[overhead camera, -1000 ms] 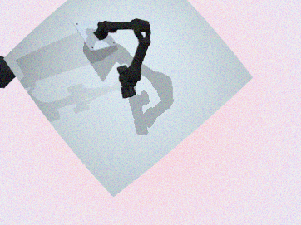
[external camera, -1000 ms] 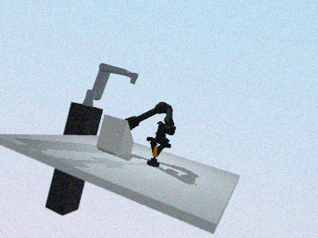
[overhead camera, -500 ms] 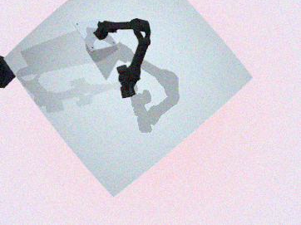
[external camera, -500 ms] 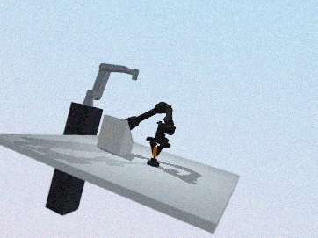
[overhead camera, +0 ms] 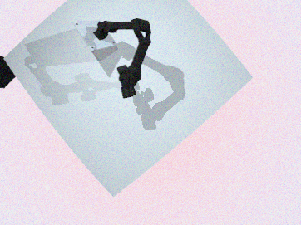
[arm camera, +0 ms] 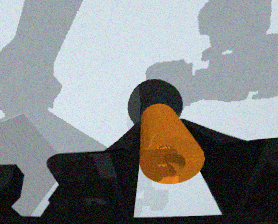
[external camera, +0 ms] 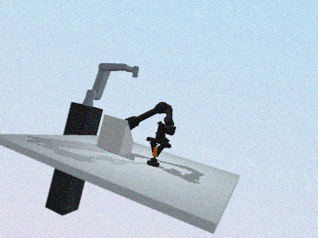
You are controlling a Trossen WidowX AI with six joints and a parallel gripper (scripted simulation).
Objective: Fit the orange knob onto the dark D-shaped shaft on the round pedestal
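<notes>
My gripper tip is 2 cm below the orange knob. Round my gripper tip: dark round pedestal (4 cm below).
</notes>
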